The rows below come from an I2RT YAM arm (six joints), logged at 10 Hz.
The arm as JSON. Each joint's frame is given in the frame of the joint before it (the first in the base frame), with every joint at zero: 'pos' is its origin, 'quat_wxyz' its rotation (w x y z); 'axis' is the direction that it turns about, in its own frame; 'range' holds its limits. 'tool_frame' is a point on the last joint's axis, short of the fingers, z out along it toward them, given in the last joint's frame.
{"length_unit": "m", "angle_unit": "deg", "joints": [
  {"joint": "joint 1", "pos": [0.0, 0.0, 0.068], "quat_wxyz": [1.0, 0.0, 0.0, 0.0], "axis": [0.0, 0.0, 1.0], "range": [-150.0, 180.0]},
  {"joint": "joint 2", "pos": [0.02, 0.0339, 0.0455], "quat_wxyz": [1.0, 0.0, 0.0, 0.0], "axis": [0.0, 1.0, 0.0], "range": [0.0, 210.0]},
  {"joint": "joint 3", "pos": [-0.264, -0.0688, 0.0], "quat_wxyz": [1.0, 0.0, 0.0, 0.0], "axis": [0.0, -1.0, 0.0], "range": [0.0, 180.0]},
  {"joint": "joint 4", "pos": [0.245, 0.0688, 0.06], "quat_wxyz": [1.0, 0.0, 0.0, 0.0], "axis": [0.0, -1.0, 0.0], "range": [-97.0, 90.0]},
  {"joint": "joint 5", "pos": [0.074, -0.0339, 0.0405], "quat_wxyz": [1.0, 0.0, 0.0, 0.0], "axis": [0.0, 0.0, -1.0], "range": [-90.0, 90.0]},
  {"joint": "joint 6", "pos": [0.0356, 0.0, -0.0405], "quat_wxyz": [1.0, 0.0, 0.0, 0.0], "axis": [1.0, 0.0, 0.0], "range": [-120.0, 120.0]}
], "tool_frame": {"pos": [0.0, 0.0, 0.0], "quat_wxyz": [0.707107, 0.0, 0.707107, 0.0]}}
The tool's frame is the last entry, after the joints.
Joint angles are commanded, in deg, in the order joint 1, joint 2, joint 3, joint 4, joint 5, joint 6. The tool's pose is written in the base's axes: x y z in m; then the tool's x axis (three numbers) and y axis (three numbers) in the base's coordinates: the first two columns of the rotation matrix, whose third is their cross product. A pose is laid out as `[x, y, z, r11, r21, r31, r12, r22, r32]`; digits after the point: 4 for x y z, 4 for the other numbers.
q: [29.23, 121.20, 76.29, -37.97, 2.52, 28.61]
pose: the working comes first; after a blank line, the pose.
Where each joint sits with the arm in this pose, in the base's axes (m; each line is computed from the numbers above, not from the rounded line before):
joint 1: 0.0000 0.0000 0.0680
joint 2: 0.0009 0.0393 0.1135
joint 3: 0.1538 0.0461 0.3393
joint 4: 0.3086 0.2115 0.2088
joint 5: 0.3683 0.2061 0.1404
joint 6: 0.3378 0.1872 0.1001
the tool: 0.3378 0.1872 0.1001

[0.3378, 0.1872, 0.1001, -0.9915, -0.0066, -0.1297, -0.0095, 0.9997, 0.0210]
